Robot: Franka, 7 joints.
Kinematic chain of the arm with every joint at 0, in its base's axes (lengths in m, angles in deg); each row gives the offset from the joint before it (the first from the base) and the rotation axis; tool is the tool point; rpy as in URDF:
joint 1: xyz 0 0 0.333 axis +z
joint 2: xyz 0 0 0 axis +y
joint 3: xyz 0 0 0.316 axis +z
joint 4: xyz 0.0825 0 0 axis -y
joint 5: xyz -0.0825 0 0.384 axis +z
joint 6: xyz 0 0 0 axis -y
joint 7: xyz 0.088 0 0 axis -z
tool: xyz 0 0 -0.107 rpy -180 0 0
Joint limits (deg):
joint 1: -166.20..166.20
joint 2: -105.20..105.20
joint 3: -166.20..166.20
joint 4: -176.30..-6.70
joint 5: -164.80..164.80
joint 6: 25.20..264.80
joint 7: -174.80..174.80
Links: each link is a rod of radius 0.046 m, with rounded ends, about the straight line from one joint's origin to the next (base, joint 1, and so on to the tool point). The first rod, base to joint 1, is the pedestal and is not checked.
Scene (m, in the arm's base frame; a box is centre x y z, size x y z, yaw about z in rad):
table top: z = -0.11
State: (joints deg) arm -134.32 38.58 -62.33 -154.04 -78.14 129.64 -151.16
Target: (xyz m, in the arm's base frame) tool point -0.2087 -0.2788 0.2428
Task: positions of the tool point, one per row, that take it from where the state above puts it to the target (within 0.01 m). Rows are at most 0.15 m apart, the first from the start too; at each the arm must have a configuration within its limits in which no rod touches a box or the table.
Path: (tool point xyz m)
1: -0.3214 0.0792 0.1289
2: -0.3230 -0.0589 0.1431
3: -0.2835 -0.1842 0.1836
4: -0.2087 -0.2788 0.2428

